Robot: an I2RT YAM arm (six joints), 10 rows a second.
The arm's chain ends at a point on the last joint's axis. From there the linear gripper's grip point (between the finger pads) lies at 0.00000 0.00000 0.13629 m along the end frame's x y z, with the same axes.
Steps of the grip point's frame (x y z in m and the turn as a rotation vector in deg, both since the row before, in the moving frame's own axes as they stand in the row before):
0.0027, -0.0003, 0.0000, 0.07, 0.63, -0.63
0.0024, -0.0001, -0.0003, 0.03, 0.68, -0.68
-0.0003, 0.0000, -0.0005, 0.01, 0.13, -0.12
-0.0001, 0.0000, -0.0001, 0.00, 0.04, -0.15
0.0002, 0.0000, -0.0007, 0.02, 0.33, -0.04
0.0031, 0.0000, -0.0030, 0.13, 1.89, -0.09
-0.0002, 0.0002, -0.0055, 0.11, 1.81, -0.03
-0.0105, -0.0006, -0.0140, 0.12, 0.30, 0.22
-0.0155, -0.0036, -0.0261, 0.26, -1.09, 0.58
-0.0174, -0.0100, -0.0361, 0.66, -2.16, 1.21
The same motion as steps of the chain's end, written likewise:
0.0012, -0.0001, 0.0000, 0.07, 0.63, -0.63
0.0008, 0.0000, -0.0003, 0.03, 0.68, -0.68
-0.0006, 0.0000, -0.0005, 0.01, 0.13, -0.12
-0.0002, 0.0000, -0.0001, 0.00, 0.04, -0.15
-0.0006, 0.0000, -0.0007, 0.02, 0.33, -0.04
-0.0014, 0.0003, -0.0029, 0.13, 1.89, -0.09
-0.0045, 0.0005, -0.0054, 0.11, 1.81, -0.03
-0.0112, -0.0003, -0.0140, 0.12, 0.30, 0.22
-0.0129, -0.0030, -0.0261, 0.26, -1.09, 0.58
-0.0123, -0.0084, -0.0360, 0.66, -2.16, 1.21

